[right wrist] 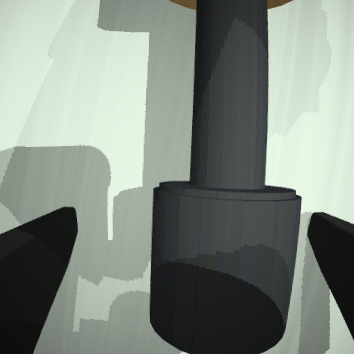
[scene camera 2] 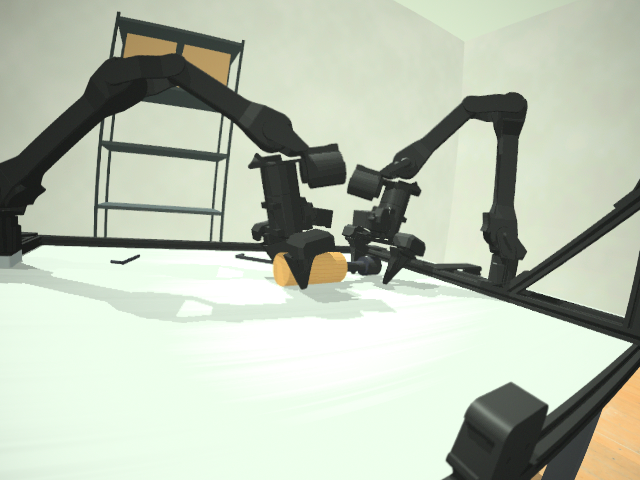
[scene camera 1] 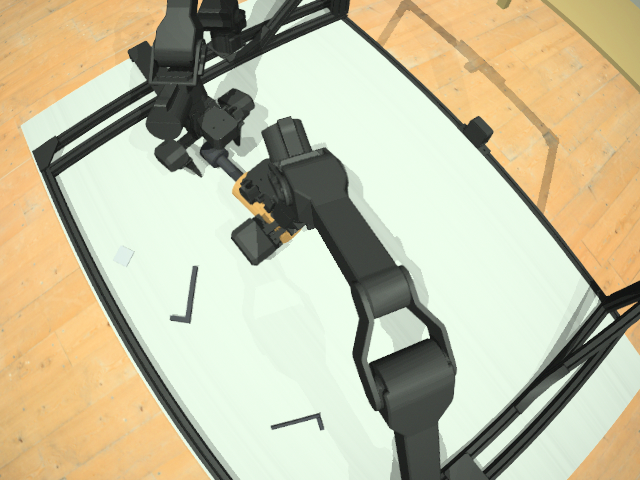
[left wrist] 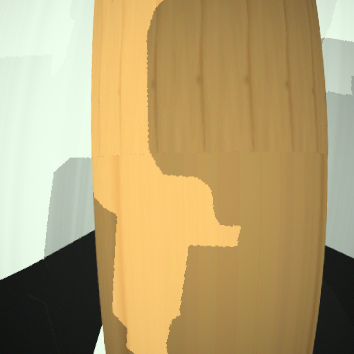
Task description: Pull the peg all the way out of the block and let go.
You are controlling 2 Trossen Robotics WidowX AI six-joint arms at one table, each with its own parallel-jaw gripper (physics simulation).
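Frame: origin at the left arm's base, x ahead, y left, z up, level; metres.
Seen in the pictures: left gripper, fingertip midpoint: (scene camera 2: 295,284) (scene camera 1: 280,224) (left wrist: 197,237); right gripper, fingertip midpoint: (right wrist: 196,222) (scene camera 2: 367,278) (scene camera 1: 219,160); right arm's base, link origin: (scene camera 2: 500,284) (scene camera 1: 225,44).
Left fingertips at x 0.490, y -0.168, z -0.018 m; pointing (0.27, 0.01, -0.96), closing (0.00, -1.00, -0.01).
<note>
A point is followed by its place in that frame.
The orange wooden block (scene camera 1: 253,206) {x 0.528, y -0.143, z 0.024 m} (scene camera 2: 330,266) {x 0.542, y -0.192, z 0.017 m} (left wrist: 165,210) {x 0.508, y -0.157, z 0.035 m} is a rounded cylinder lying on its side. My left gripper (scene camera 1: 268,206) (scene camera 2: 286,269) {x 0.490, y -0.168, z -0.018 m} (left wrist: 197,237) {x 0.490, y -0.168, z -0.018 m} is shut on it, one finger on each side. The dark peg (scene camera 1: 229,166) {x 0.617, y -0.160, z 0.018 m} (scene camera 2: 369,265) {x 0.647, y -0.177, z 0.013 m} (right wrist: 227,225) {x 0.651, y -0.162, z 0.027 m} sticks out of the block's end, with a thin shaft and a thick round head. The shaft's inner end is hidden. My right gripper (scene camera 1: 220,159) {x 0.659, y -0.163, z -0.018 m} (scene camera 2: 371,270) {x 0.659, y -0.163, z -0.018 m} (right wrist: 196,222) {x 0.659, y -0.163, z -0.018 m} is open around the peg's head, one finger on each side, with gaps between the fingers and the head in the right wrist view.
Two dark L-shaped bars (scene camera 1: 191,295) {x 0.487, y 0.024, z -0.011 m} (scene camera 1: 295,421) {x 0.229, y 0.029, z -0.013 m} and a pale square tile (scene camera 1: 124,256) {x 0.621, y 0.078, z -0.016 m} lie on the table. A dark frame (scene camera 1: 129,333) {x 0.500, y 0.146, z 0.001 m} (scene camera 2: 578,322) {x 0.813, y -0.522, z -0.012 m} runs along the table's edges, with a box-shaped black device (scene camera 1: 478,131) {x 0.384, y -0.568, z 0.026 m} (scene camera 2: 501,434) {x 0.362, y -0.588, z 0.030 m} on it. The two arms' wrists are close together.
</note>
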